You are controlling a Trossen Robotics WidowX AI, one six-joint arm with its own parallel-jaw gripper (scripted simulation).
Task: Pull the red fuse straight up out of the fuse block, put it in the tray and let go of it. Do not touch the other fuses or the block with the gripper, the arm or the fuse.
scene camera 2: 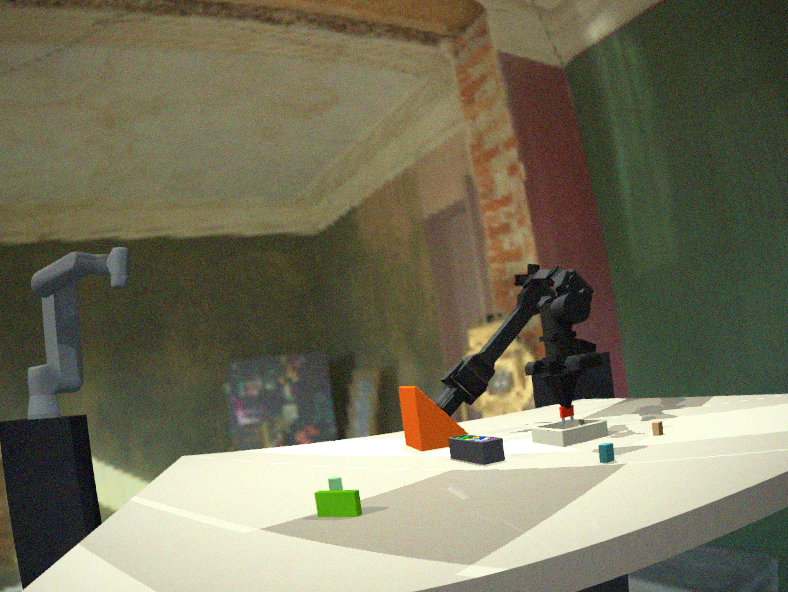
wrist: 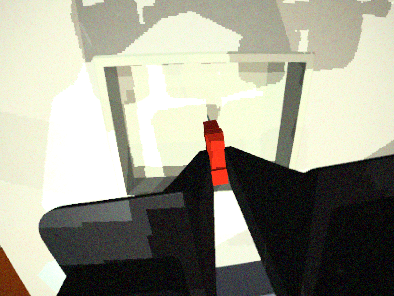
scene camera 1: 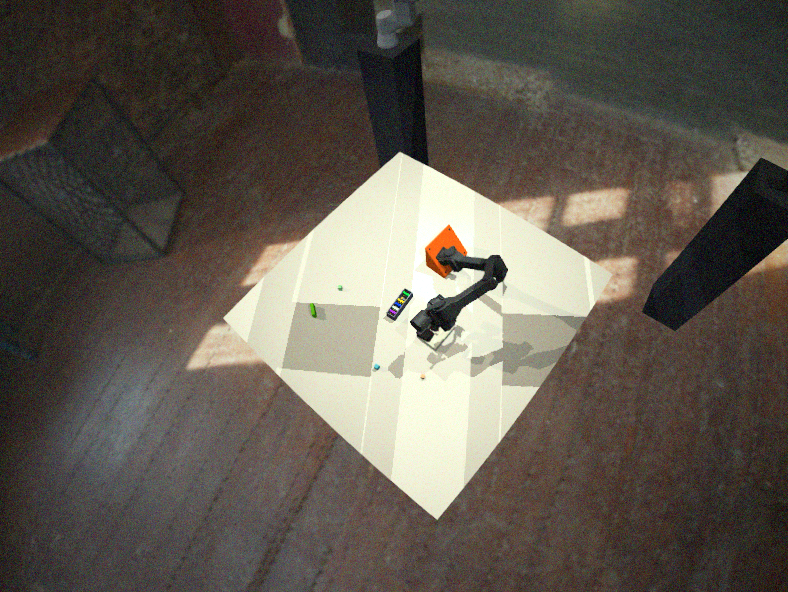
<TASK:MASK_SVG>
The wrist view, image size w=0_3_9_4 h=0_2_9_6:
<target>my gripper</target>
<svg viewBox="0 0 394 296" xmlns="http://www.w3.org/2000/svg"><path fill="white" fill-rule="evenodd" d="M207 150L199 151L175 180L162 192L60 205L47 211L38 223L39 234L66 276L56 296L216 296L214 187ZM225 147L225 163L232 191L239 204L241 214L252 236L275 296L394 296L394 154L314 167L302 172L286 168L232 146Z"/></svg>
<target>red fuse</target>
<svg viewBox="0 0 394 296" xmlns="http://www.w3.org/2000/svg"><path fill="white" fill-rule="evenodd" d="M207 114L207 121L203 122L206 150L210 158L213 186L228 184L224 154L224 133L217 121L210 120Z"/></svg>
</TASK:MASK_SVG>
